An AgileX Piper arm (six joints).
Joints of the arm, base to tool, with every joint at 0 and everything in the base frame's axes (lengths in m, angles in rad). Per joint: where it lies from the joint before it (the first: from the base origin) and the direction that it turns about. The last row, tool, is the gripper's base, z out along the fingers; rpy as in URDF.
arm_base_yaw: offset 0 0 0.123 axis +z
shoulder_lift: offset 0 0 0 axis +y
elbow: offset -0.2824 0 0.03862 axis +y
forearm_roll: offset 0.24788 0 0.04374 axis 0.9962 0 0.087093
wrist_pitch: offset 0 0 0 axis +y
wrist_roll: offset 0.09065 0 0.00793 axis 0.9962 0 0.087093
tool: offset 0 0 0 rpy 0 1.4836 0
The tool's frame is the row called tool.
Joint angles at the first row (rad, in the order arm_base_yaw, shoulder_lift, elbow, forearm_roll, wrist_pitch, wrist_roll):
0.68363 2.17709 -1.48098 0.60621 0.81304 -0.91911
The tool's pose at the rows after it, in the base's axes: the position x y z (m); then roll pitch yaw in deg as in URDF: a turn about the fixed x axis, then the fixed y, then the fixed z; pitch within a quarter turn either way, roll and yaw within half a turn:
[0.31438, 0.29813, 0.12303, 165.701, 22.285, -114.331]
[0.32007, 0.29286, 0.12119, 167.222, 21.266, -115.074]
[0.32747, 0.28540, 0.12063, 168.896, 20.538, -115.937]
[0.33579, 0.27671, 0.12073, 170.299, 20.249, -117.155]
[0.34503, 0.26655, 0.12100, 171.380, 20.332, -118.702]
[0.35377, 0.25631, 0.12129, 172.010, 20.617, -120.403]
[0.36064, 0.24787, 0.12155, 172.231, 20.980, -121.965]
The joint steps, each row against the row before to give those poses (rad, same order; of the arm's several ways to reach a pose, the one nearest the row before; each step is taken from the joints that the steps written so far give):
-0.00597 0.00933 -0.00361 -0.04003 -0.00902 0.03369
-0.01152 0.00379 -0.00382 -0.04252 -0.00966 0.03514
-0.01796 0.00068 -0.00293 -0.04129 -0.01021 0.02984
-0.02278 -0.00062 -0.00174 -0.02999 -0.01164 0.02160
-0.02815 -0.00074 -0.00081 -0.01809 -0.01264 0.01220
-0.02911 -0.00041 -0.00044 -0.00680 -0.01067 0.00503
-0.02444 -0.00008 -0.00033 0.00162 -0.00777 0.00065

